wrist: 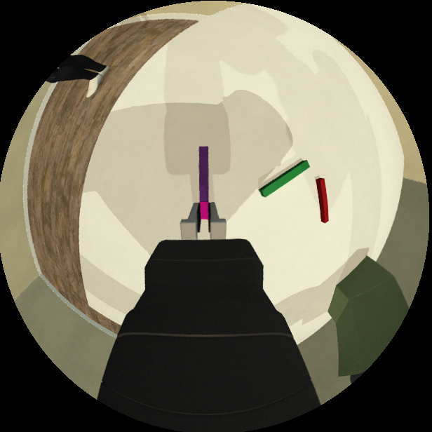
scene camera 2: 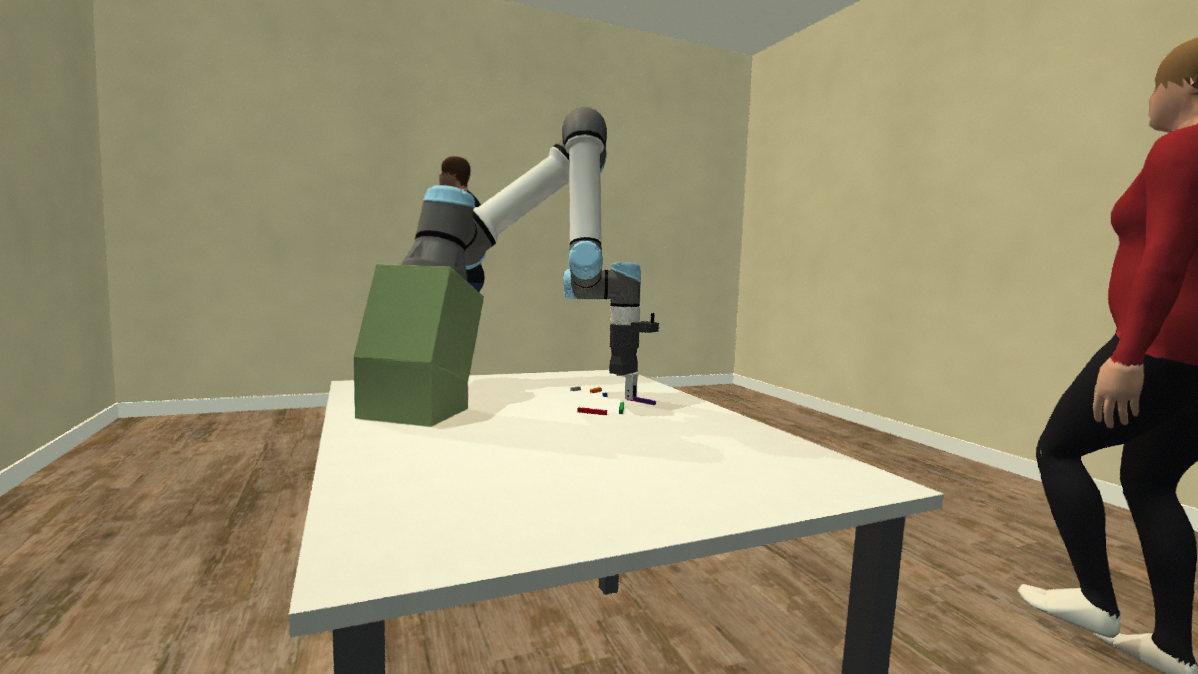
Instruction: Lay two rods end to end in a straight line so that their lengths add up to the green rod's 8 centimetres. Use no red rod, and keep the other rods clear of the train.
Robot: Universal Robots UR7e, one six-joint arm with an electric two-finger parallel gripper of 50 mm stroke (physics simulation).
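Where they show: gripper, fingertip midpoint: (scene camera 2: 630, 398); arm's base at its link origin: (scene camera 2: 432, 281).
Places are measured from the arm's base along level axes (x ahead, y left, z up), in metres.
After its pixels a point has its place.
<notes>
The purple rod (scene camera 2: 645, 401) @(x 0.509, y -0.084, z -0.286 m) (wrist: 203, 170) lies flat on the table, running straight away from the fingertips in the wrist view. My gripper (scene camera 2: 630, 396) @(x 0.488, y -0.040, z -0.287 m) (wrist: 204, 211) is down at the table, shut on the short pink rod (wrist: 204, 209). The pink rod is in line with the purple rod, and its far end appears to meet the purple rod's near end; a tiny gap cannot be ruled out. The fingers hide part of the pink rod. The green rod (scene camera 2: 621, 408) @(x 0.415, y -0.156, z -0.281 m) (wrist: 285, 178) lies at a slant to the right in the wrist view, apart from both.
A red rod (scene camera 2: 592, 411) @(x 0.344, y -0.154, z -0.285 m) (wrist: 322, 200) lies beyond the green one. In the scene view a blue piece (scene camera 2: 604, 394) @(x 0.433, y 0.006, z -0.284 m), an orange rod (scene camera 2: 595, 389) @(x 0.428, y 0.065, z -0.283 m) and a grey rod (scene camera 2: 575, 388) @(x 0.380, y 0.092, z -0.284 m) lie left of the gripper. The green robot pedestal (scene camera 2: 406, 335) @(x -0.060, y -0.132, z -0.109 m) (wrist: 372, 310) stands on the table (scene camera 2: 502, 502) @(x 0.059, y -0.597, z -0.291 m).
</notes>
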